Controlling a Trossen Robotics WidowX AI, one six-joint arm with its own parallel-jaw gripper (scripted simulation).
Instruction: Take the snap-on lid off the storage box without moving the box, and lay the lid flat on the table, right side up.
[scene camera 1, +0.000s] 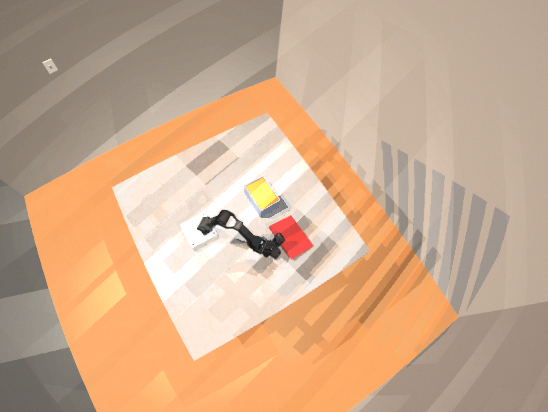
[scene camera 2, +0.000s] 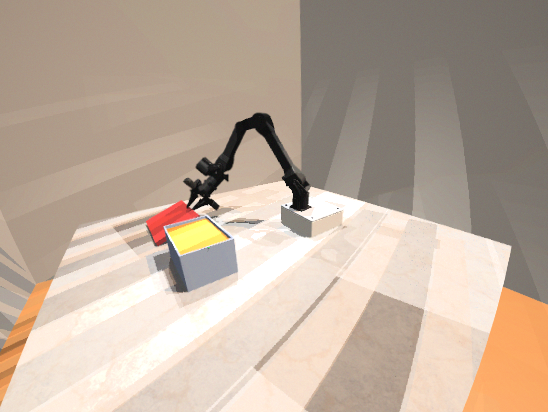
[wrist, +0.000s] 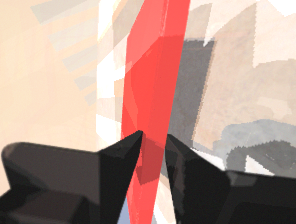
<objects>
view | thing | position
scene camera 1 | red lid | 296, 242
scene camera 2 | red lid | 178, 212
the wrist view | my gripper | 154, 136
</objects>
